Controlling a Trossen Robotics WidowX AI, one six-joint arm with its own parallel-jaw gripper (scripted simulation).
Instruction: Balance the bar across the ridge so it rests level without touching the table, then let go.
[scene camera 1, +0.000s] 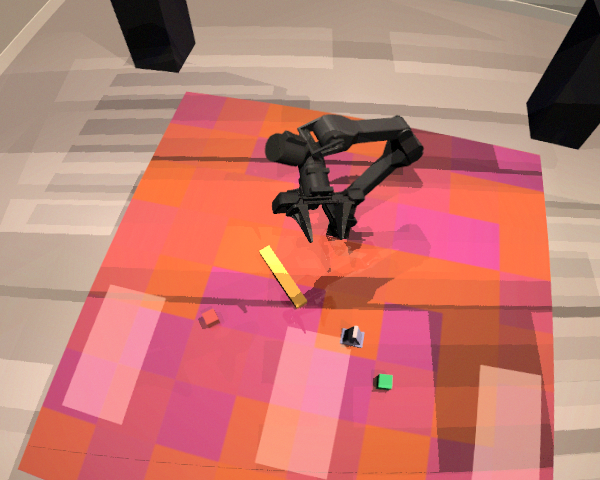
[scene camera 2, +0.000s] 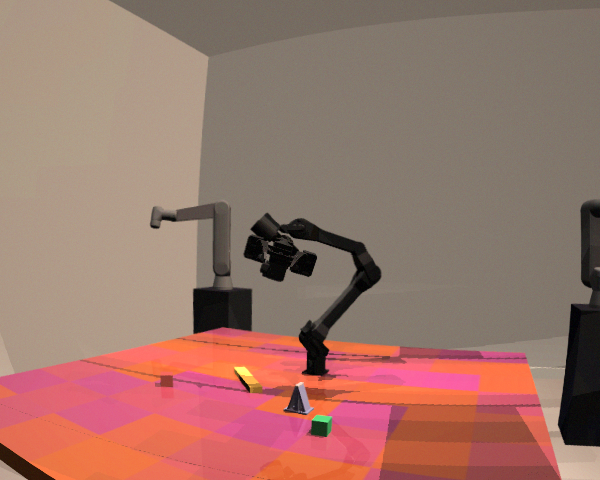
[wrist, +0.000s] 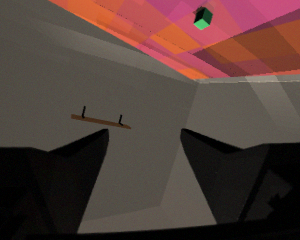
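My gripper is visible to me in the wrist view (145, 133), and scene camera 1 and scene camera 2 show it too. On my gripper, (scene camera 1: 296, 212) and (scene camera 2: 260, 252) are one and the same spot.
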